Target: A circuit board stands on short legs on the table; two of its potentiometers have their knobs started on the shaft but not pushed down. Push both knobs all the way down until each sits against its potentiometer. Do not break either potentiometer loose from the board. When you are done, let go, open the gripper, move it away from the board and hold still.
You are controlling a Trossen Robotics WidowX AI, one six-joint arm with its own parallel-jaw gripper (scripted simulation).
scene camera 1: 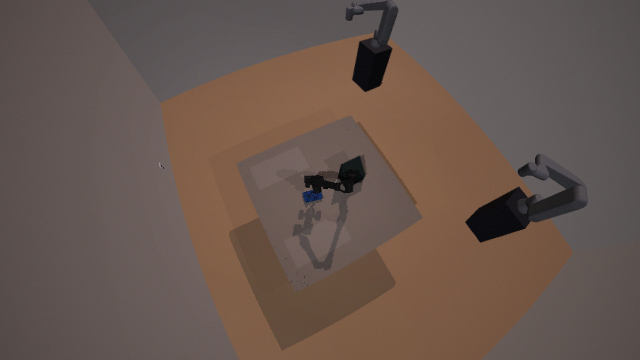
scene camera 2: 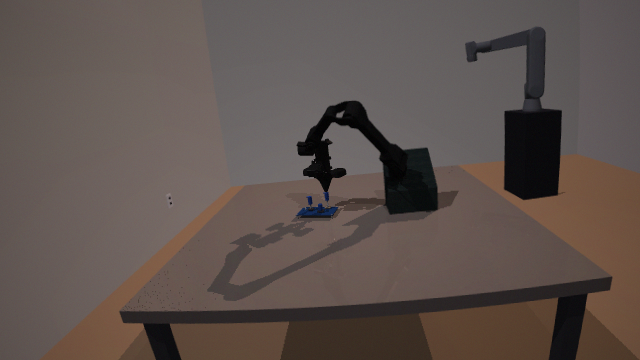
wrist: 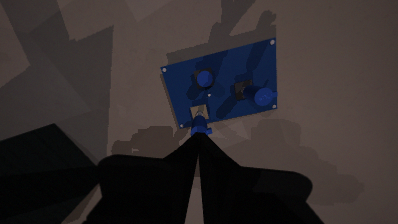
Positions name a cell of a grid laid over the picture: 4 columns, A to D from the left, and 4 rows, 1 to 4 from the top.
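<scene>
In scene camera 2 I see my gripper (scene camera 2: C3), and it is shut. The wrist view shows my gripper (wrist: C3) too, holding nothing.
</scene>
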